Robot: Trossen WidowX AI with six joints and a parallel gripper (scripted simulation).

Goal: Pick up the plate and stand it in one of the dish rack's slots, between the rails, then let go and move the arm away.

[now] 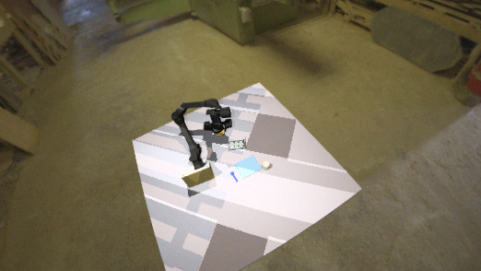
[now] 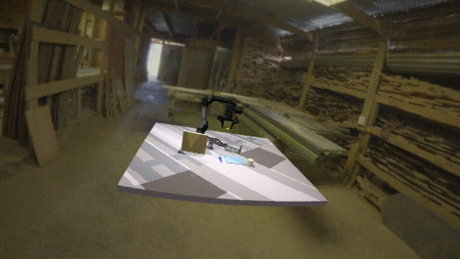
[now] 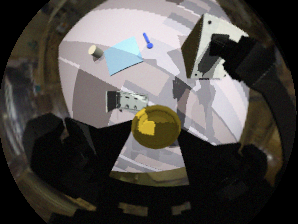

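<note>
My gripper tip is 16 cm above the dish rack, 8 cm short of it and 4 cm to the left of it. The rest, counted from my gripper tip: light blue mat: 24 cm to the right, 18 cm below, 6 cm ahead; blue spoon: 26 cm to the right, 17 cm below, 6 cm behind; plate: 1 cm above.
</note>
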